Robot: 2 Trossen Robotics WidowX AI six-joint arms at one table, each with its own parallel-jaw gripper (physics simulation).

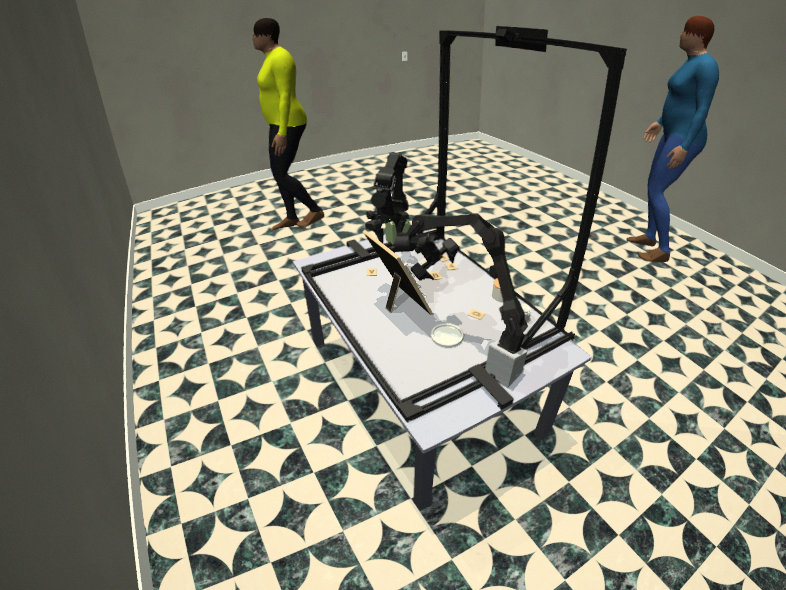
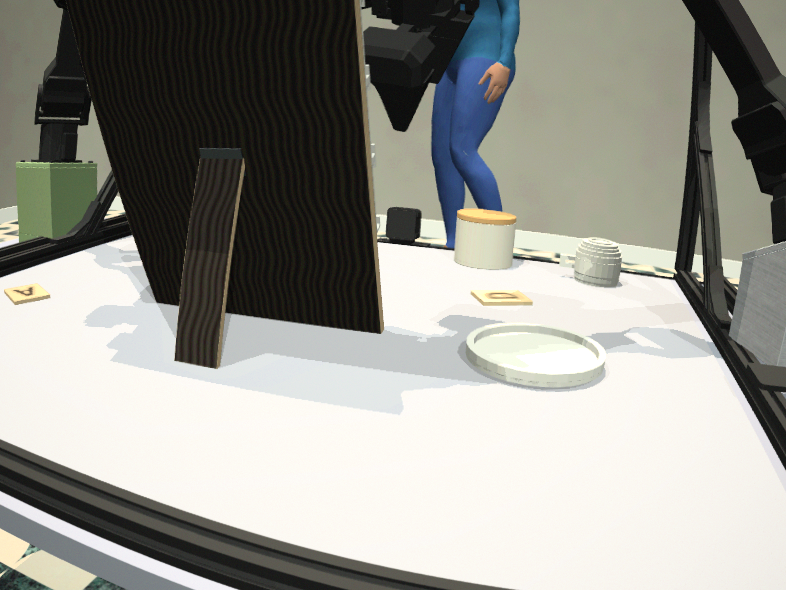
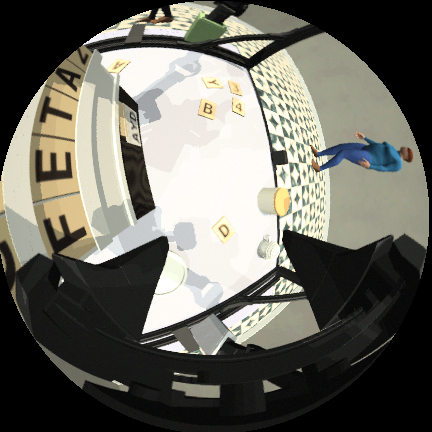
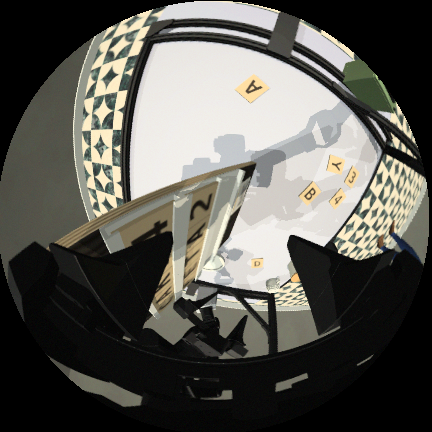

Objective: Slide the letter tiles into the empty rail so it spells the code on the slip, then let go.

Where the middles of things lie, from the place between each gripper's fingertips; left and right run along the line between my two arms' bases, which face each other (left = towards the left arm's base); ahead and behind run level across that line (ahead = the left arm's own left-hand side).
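My right gripper is 90 mm above the dark letter board (image 2: 287,92), 110 mm to the right of it and 10 mm short of it. Counting from my right hand, the long pale rail (image 3: 106,178) is 110 mm below, 110 mm to the left and 20 mm behind, and the narrow strip (image 2: 211,233) is 160 mm below, 120 mm to the left and 40 mm ahead. The lidded white jar (image 2: 484,239) is 210 mm below that same right hand, 420 mm behind it and 220 mm to the left of it. Going by their middles, that jar is the farthest from my right gripper of the things named here.
From my left hand, I see the dark letter board 50 mm below, 130 mm ahead and 110 mm to the right, while the long pale rail is 80 mm below, 120 mm to the right and 110 mm ahead. Then there's the narrow strip, 130 mm below my left hand, 160 mm ahead of it and 110 mm to the right of it, and the lidded white jar, 170 mm below that hand, 290 mm behind it and 10 mm to the right of it. By its middle, the jar is nearer to my left hand than to my right gripper.
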